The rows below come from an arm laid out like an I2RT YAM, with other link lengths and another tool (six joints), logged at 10 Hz.
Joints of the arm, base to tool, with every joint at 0 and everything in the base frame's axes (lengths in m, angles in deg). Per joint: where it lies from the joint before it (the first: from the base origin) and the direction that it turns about. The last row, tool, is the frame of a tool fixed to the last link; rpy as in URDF.
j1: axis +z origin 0 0 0.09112
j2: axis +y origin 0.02 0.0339 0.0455
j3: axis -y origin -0.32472 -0.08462 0
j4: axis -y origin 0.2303 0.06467 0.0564
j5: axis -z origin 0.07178 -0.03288 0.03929
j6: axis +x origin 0.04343 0 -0.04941
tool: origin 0.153 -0.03 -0.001 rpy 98.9 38.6 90
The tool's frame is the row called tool.
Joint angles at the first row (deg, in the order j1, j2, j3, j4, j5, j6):
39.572 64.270 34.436 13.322 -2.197 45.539
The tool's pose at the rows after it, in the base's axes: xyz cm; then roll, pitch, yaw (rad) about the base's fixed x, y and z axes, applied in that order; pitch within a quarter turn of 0, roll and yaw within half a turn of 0:
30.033 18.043 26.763 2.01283 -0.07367 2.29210
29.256 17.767 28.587 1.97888 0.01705 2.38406
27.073 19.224 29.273 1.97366 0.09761 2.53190
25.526 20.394 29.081 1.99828 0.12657 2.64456
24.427 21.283 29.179 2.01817 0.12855 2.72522
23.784 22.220 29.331 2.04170 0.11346 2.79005
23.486 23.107 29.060 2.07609 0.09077 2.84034
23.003 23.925 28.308 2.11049 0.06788 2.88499
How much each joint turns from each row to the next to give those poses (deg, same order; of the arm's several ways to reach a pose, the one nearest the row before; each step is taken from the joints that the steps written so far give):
-7.498 -1.878 1.835 -3.846 -7.870 -5.530
-3.320 -2.493 1.246 -2.252 -6.947 -6.950
0.436 -1.857 0.459 -2.600 -6.668 -6.557
0.328 0.064 1.070 -3.280 -5.115 -4.175
0.307 0.525 1.814 -3.365 -3.714 -2.360
0.523 1.551 2.624 -3.477 -2.777 -1.465
0.786 2.274 2.579 -3.387 -1.618 -1.269
1.247 1.902 1.290 -2.360 -0.874 -1.048

